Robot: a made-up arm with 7 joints. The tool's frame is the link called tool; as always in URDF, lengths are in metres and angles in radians.
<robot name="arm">
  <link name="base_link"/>
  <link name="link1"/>
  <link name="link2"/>
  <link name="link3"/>
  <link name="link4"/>
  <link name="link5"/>
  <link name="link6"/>
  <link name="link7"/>
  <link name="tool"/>
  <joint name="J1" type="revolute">
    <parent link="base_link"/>
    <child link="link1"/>
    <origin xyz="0.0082 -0.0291 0.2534" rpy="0 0 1.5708"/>
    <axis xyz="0 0 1"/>
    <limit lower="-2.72" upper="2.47"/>
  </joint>
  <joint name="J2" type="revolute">
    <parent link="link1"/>
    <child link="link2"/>
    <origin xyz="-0.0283 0.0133 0.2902" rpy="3.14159 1.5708 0"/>
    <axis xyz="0 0 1"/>
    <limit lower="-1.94" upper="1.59"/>
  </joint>
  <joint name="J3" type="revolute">
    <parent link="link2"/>
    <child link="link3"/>
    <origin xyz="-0.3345 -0.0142 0.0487" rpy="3.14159 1.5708 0"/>
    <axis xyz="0 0 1"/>
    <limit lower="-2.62" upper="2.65"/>
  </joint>
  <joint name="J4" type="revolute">
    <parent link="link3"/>
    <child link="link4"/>
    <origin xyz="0.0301 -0.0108 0.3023" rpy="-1.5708 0 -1.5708"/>
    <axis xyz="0 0 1"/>
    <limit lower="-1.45" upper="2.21"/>
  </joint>
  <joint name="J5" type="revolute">
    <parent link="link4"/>
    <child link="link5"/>
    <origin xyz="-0.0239 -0.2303 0.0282" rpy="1.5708 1.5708 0"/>
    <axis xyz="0 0 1"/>
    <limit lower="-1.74" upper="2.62"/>
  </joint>
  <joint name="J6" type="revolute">
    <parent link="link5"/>
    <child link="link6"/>
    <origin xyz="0.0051 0.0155 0.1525" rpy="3.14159 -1.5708 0"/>
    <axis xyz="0 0 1"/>
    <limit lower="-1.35" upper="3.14"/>
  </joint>
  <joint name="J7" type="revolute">
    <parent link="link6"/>
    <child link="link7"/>
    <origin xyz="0.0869 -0.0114 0.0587" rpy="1.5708 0 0"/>
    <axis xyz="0 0 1"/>
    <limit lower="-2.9" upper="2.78"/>
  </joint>
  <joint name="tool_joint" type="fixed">
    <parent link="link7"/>
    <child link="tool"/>
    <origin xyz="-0.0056 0.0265 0.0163" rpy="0 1.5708 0"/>
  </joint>
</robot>
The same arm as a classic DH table. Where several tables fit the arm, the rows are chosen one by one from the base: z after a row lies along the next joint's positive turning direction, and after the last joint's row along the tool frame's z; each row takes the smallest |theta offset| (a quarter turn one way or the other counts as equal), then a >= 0, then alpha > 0; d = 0 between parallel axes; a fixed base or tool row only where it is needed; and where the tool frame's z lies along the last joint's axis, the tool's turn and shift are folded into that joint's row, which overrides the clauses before.
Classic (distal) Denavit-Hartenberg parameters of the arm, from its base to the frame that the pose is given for. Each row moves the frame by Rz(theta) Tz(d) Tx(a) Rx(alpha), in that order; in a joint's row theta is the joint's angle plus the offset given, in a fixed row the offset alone. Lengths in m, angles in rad.
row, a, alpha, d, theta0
base (fixed), 0.0302, 0.0000, 0.0000, -1.2961
J1, -0.0133, 1.5708, 0.5436, 1.2961
J2, -0.0142, -1.5708, 0.0770, 0.0000
J3, 0.0108, -1.5708, 0.6368, 0.0000
J4, -0.0239, 1.5708, 0.0583, 0.0000
J5, 0.0155, 1.5708, 0.3828, 0.0000
J6, 0.0869, 1.5708, 0.0638, 1.5708
J7, 0.0265, 1.5708, 0.0277, 1.5708
tool (fixed), 0.0000, 0.0000, -0.0056, -1.5708
Joint limits (rad, base to tool): -2.7200..2.4700 -1.9400..1.5900 -2.6200..2.6500 -1.4500..2.2100 -1.7400..2.6200 -1.3500..3.1400 -2.9000..2.7800

